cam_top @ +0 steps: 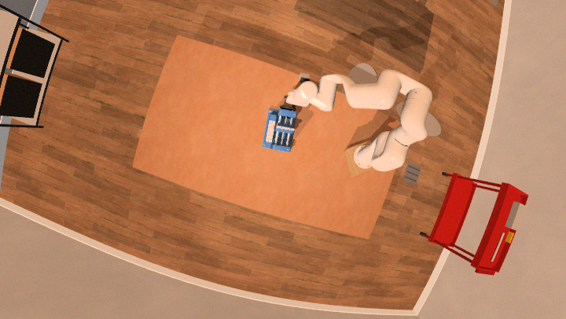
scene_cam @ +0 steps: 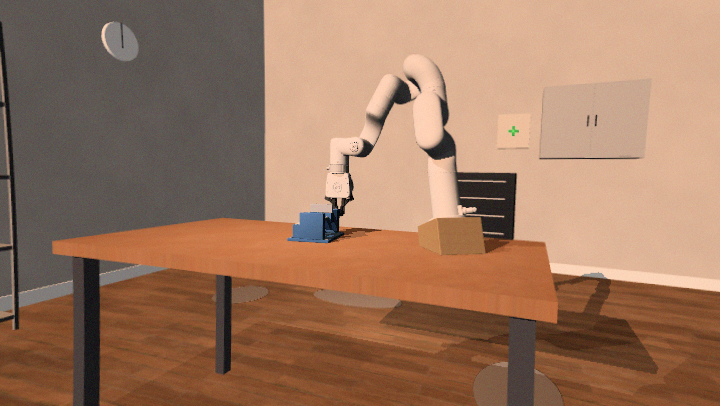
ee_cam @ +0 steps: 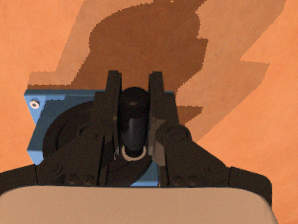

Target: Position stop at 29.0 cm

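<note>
Now: hand 15 cm to the right of the stop block and 3 cm short of it. Round my hand: black crank handle: 1 cm to the left; then black handwheel: 2 cm to the left.
</note>
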